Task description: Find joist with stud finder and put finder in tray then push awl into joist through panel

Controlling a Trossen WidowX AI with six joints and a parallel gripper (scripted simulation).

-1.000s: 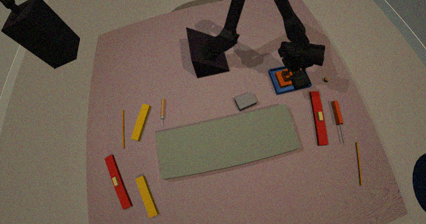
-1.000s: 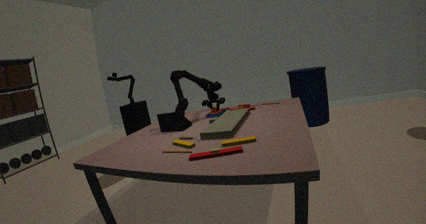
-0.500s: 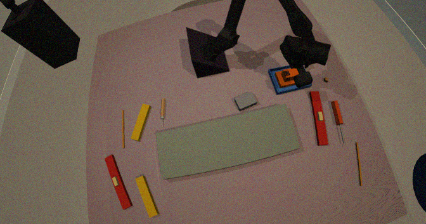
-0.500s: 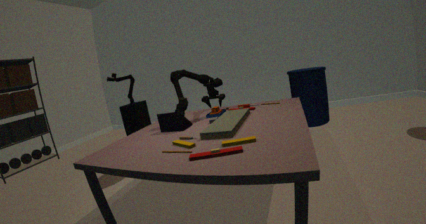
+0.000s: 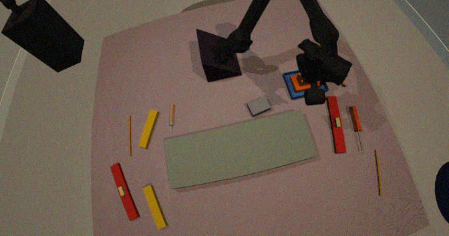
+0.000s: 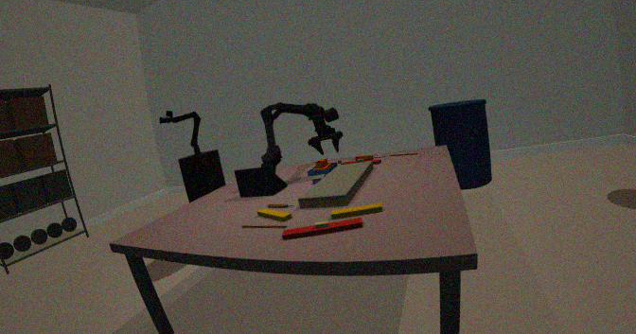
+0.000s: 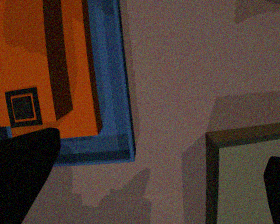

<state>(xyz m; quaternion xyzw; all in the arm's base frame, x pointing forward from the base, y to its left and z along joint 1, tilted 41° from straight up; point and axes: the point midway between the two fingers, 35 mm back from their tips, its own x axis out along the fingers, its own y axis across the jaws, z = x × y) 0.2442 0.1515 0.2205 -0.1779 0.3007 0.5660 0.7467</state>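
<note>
My gripper tip is now 70 mm past the awl, 510 mm to the left of it and 90 mm above it. From my gripper tip the other things lie so: orange stud finder (80 mm behind, 40 mm to the left, 50 mm below); grey block (30 mm behind, 170 mm to the right, 90 mm below); blue tray (70 mm behind, 50 mm to the left, 90 mm below).
</note>
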